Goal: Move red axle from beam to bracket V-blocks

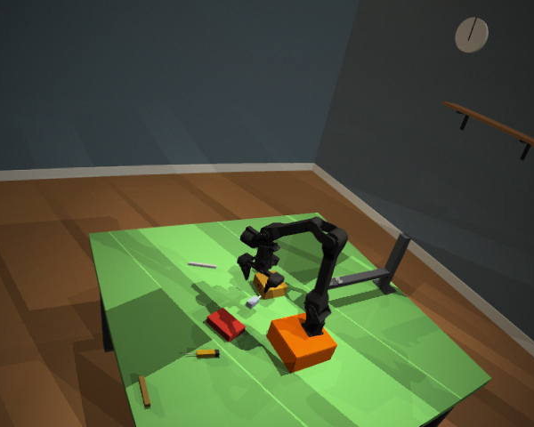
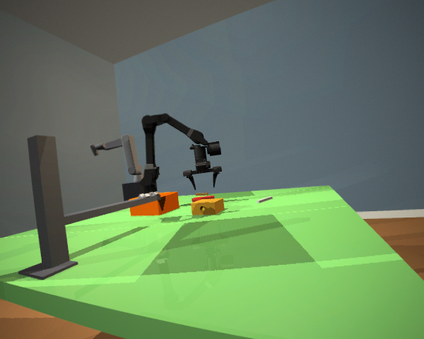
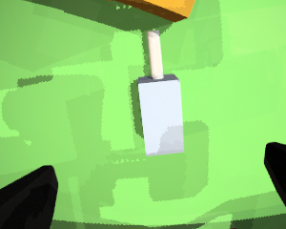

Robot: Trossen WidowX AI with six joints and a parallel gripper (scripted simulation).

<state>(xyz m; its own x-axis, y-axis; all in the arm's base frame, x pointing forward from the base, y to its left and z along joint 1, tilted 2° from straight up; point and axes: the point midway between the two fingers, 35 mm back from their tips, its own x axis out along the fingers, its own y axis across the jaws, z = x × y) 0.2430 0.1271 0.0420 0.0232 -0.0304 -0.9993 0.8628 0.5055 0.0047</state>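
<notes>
The grey block lies 8 cm below my gripper tip and 2 cm to the right of it. Also, from my gripper tip: red block 14 cm to the left, 10 cm behind, 8 cm below; then orange-yellow beam 11 cm to the right, 7 cm below, 7 cm ahead; then grey rod 26 cm ahead, 13 cm to the left, 9 cm below.
</notes>
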